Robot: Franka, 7 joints.
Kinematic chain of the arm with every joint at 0, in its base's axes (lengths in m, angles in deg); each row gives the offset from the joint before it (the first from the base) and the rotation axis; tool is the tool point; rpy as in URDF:
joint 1: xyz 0 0 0.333 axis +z
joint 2: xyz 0 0 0 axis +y
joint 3: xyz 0 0 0.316 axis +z
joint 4: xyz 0.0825 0 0 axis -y
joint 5: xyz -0.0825 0 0.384 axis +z
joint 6: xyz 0 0 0 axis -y
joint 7: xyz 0.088 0 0 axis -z
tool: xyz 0 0 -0.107 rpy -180 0 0
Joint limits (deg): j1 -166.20..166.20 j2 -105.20..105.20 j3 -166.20..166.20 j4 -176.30..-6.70 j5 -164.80..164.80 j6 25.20..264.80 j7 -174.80..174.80
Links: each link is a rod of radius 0.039 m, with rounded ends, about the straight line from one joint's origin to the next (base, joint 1, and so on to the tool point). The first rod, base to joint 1, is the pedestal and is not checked.
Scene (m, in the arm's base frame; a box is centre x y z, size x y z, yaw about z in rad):
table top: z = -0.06
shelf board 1: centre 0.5 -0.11 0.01 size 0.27 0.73 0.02 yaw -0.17
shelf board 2: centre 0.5 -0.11 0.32 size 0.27 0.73 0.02 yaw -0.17
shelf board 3: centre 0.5 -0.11 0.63 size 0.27 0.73 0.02 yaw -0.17
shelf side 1: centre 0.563 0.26 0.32 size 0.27 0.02 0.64 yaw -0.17
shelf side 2: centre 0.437 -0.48 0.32 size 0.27 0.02 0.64 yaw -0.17
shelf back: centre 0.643 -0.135 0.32 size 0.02 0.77 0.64 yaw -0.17
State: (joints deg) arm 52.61 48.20 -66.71 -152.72 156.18 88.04 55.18
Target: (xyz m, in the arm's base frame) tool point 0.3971 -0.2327 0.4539
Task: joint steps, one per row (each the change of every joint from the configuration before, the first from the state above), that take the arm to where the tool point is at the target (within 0.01 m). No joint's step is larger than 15 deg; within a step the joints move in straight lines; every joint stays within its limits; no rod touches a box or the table.
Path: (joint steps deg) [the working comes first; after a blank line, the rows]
Joints at the target: 65.74 57.97 -109.61 -151.24 164.80 77.02 55.18
Straight joint move there: touches shelf board 2.

1: -14.09 -0.55 -8.85 -3.93 1.44 -6.90 -3.61
2: -14.10 -0.55 -8.84 -3.93 1.43 -6.90 -3.60
3: -14.09 -0.56 -8.85 -3.93 1.44 -6.90 -3.61
4: -14.10 -0.55 -8.85 -3.93 1.44 -6.91 -3.60
5: -14.09 -0.55 -8.85 -3.93 1.43 -6.90 -3.61
6: -14.10 -0.55 -8.84 -3.93 1.44 -6.90 -3.60
7: 13.96 1.87 1.45 3.58 0.00 4.34 3.09
8: 13.96 1.86 1.46 3.58 0.00 4.34 3.09
9: 13.95 1.87 1.45 3.58 0.00 4.35 3.09
10: 13.96 1.87 1.46 3.58 0.00 4.34 3.09
11: 13.96 1.87 1.45 3.58 0.00 4.34 3.09
12: 13.96 1.87 1.46 3.58 0.00 4.34 3.09
13: 13.95 1.87 1.45 3.58 0.00 4.34 3.09

